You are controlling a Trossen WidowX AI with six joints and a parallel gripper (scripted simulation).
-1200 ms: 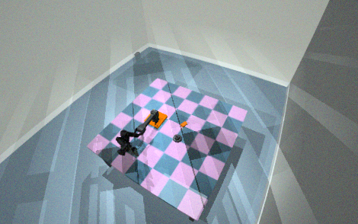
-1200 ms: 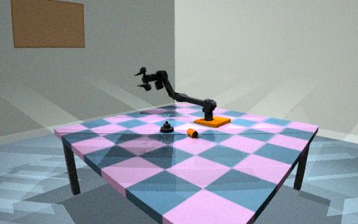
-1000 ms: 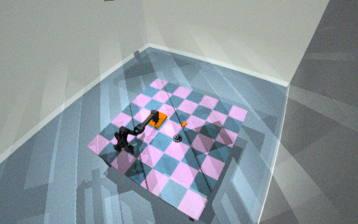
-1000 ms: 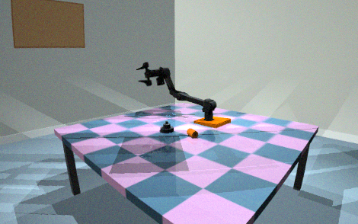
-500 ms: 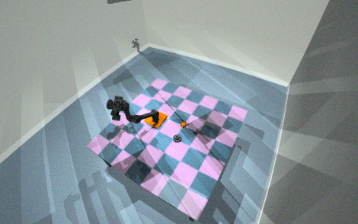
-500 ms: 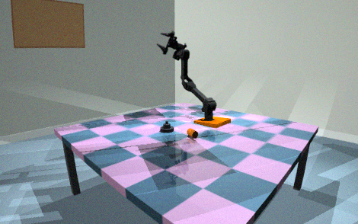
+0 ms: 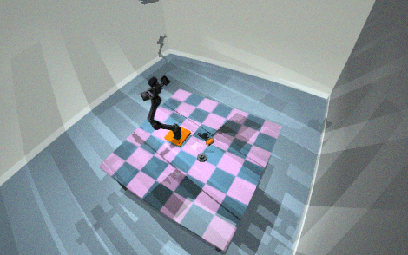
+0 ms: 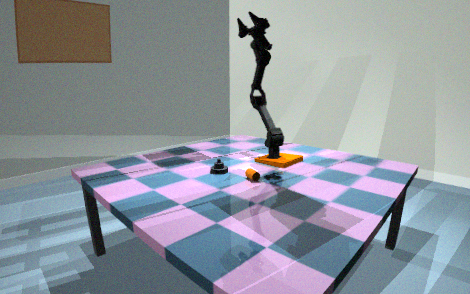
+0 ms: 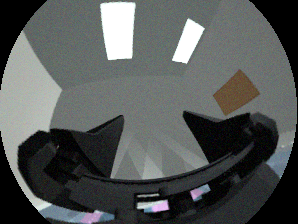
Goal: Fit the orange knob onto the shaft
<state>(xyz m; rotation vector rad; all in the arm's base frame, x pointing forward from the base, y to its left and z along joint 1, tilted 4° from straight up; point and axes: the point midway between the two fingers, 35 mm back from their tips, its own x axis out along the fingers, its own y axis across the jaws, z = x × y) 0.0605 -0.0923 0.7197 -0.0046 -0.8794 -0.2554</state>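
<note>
My gripper tip is now 23 cm short of the orange knob, 23 cm to the right of it and 74 cm above it. Round my gripper tip: dark round pedestal (24 cm ahead, 4 cm to the left, 73 cm below).
</note>
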